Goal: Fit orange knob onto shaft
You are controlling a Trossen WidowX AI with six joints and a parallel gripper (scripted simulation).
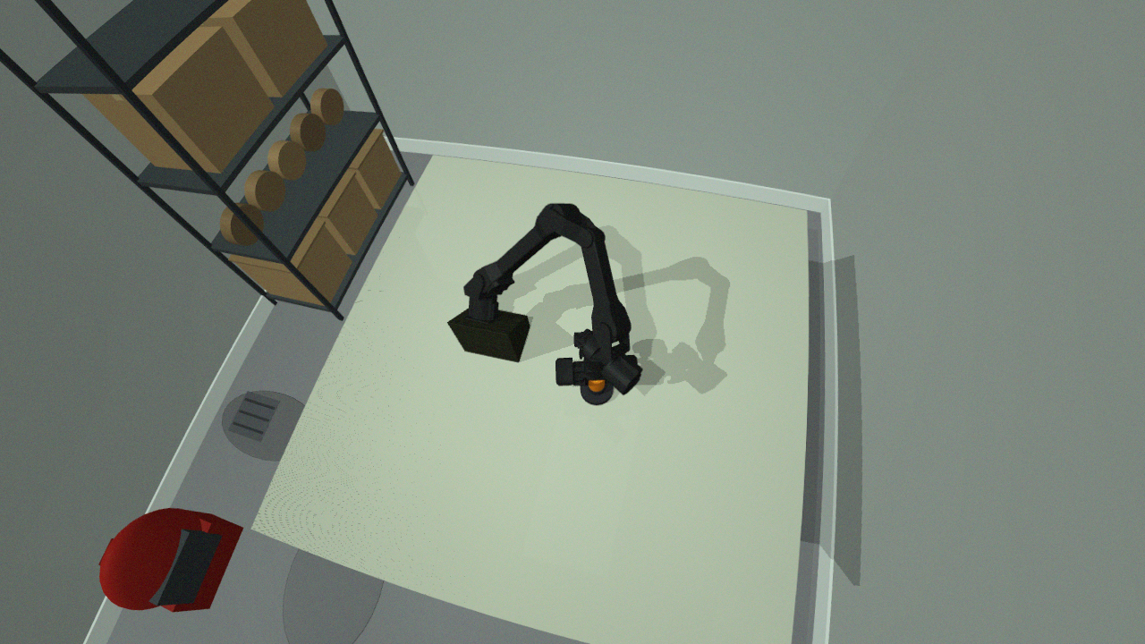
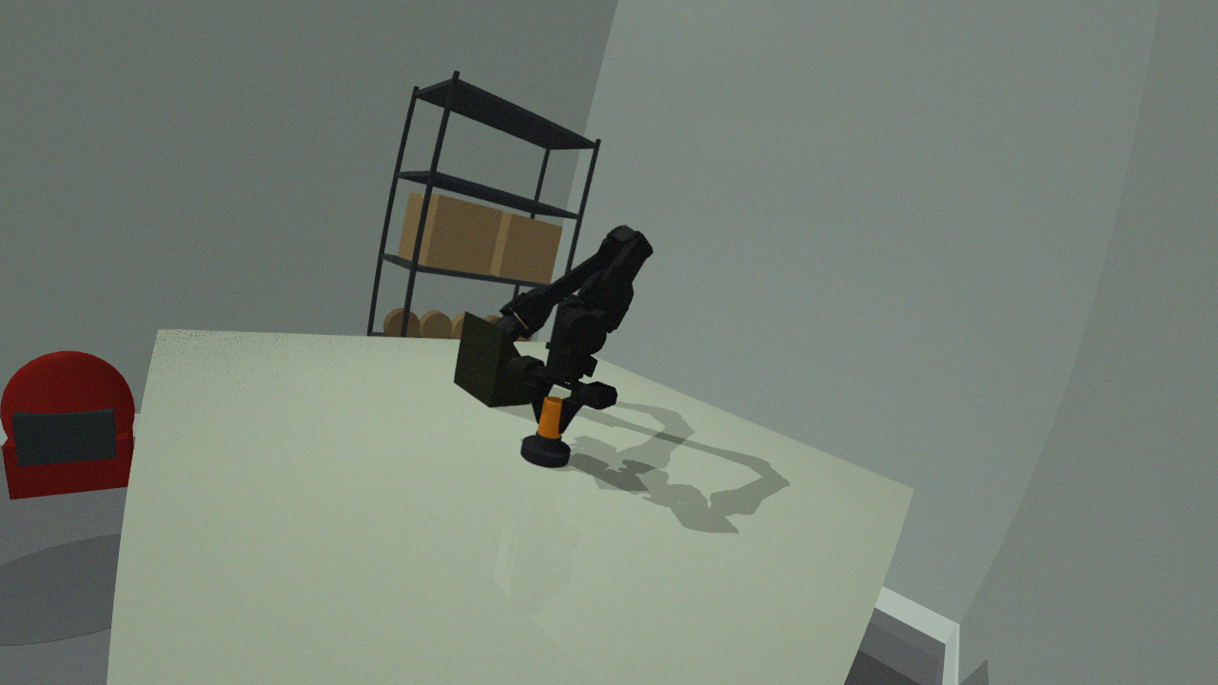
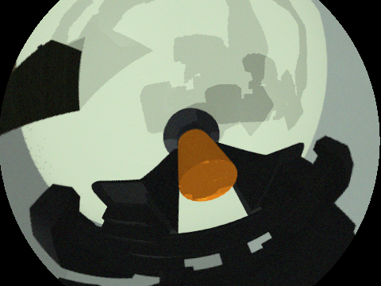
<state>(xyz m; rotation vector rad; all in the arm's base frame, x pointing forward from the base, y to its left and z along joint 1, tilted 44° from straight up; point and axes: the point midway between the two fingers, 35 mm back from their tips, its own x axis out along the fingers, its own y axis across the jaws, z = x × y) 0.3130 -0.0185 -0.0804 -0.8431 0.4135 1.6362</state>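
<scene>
My gripper tip is 20 mm above the round black pedestal. Round my gripper tip: orange knob: 30 mm above.
</scene>
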